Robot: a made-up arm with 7 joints. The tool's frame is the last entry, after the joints.
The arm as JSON. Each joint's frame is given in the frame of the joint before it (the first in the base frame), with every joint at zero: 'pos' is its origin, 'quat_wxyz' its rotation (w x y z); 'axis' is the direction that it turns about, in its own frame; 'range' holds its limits. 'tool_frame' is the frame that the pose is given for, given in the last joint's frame.
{
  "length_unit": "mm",
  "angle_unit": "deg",
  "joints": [
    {
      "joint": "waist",
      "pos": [
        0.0,
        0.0,
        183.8
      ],
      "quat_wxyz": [
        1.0,
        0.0,
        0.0,
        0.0
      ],
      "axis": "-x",
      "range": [
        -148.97,
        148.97
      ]
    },
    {
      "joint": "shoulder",
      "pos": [
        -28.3,
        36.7,
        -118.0
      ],
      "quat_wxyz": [
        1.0,
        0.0,
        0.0,
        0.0
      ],
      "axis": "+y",
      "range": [
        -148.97,
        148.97
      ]
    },
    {
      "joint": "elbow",
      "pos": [
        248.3,
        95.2,
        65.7
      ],
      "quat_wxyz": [
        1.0,
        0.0,
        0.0,
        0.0
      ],
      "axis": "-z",
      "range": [
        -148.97,
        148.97
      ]
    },
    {
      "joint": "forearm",
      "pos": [
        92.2,
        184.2,
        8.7
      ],
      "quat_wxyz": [
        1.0,
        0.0,
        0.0,
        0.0
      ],
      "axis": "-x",
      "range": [
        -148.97,
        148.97
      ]
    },
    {
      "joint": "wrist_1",
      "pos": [
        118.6,
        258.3,
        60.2
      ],
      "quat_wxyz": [
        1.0,
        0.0,
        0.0,
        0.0
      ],
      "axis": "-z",
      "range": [
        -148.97,
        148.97
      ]
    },
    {
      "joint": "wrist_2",
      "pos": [
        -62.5,
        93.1,
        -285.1
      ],
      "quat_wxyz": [
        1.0,
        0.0,
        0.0,
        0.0
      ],
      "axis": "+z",
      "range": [
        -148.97,
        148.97
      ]
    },
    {
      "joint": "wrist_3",
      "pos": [
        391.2,
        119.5,
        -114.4
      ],
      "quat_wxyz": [
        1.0,
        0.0,
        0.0,
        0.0
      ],
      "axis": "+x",
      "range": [
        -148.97,
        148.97
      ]
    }
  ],
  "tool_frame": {
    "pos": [
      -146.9,
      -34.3,
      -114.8
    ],
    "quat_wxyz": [
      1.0,
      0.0,
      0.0,
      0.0
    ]
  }
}
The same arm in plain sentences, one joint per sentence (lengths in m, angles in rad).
The arm has seven revolute joints in a row. What follows holds with every joint at zero, and every direction is one of the base frame's. The first joint lies 0.1838 m along +z from the base frame's origin and turns about -x, from -2.6 to 2.6 rad. The second joint lies 0.0283 m along -x and 0.0367 m along +y and 0.118 m along -z from the first joint and turns about +y, from -2.6 to 2.6 rad. The third joint lies 0.2483 m along +x and 0.0952 m along +y and 0.0657 m along +z from the second joint and turns about -z, from -2.6 to 2.6 rad. The fourth joint lies 0.0922 m along +x and 0.1842 m along +y and 0.0087 m along +z from the third joint and turns about -x, from -2.6 to 2.6 rad. The fifth joint lies 0.1186 m along +x and 0.2583 m along +y and 0.0602 m along +z from the fourth joint and turns about -z, from -2.6 to 2.6 rad. The sixth joint lies 0.0625 m along -x and 0.0931 m along +y and 0.2851 m along -z from the fifth joint and turns about +z, from -2.6 to 2.6 rad. The seventh joint lies 0.3912 m along +x and 0.1195 m along +y and 0.1144 m along -z from the sixth joint and turns about +x, from -2.6 to 2.6 rad. The tool frame, which is the frame that the pose is given for, lies 0.1469 m along -x and 0.0343 m along -y and 0.1148 m along -z from the seventh joint; its axes are parallel to the base frame's.
